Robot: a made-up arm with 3 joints. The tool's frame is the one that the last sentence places.
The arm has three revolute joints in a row. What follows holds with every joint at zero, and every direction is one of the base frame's. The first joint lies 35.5 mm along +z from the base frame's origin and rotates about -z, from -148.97 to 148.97 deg. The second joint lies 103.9 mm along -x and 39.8 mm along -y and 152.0 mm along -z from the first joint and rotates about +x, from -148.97 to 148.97 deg. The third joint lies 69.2 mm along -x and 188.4 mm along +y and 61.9 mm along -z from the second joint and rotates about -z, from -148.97 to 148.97 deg. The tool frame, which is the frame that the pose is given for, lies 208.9 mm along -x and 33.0 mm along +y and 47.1 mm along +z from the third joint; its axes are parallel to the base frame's.
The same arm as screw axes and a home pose.
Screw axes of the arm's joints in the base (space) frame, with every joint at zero. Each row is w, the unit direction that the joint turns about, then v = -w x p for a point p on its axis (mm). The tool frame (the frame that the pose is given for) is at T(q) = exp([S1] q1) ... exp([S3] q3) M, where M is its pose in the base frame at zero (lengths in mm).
S1: w 0 0 -1 v 0 0 0
S2: w 1 0 0 v 0 -116.5 39.8
S3: w 0 0 -1 v -148.6 -173.1 0
M: xyz -382 181.6 -131.3 (mm) quaternion w x y z 1 0 0 0
Joint limits (rad, base to tool): -2.6..2.6 -2.6..2.6 -2.6..2.6

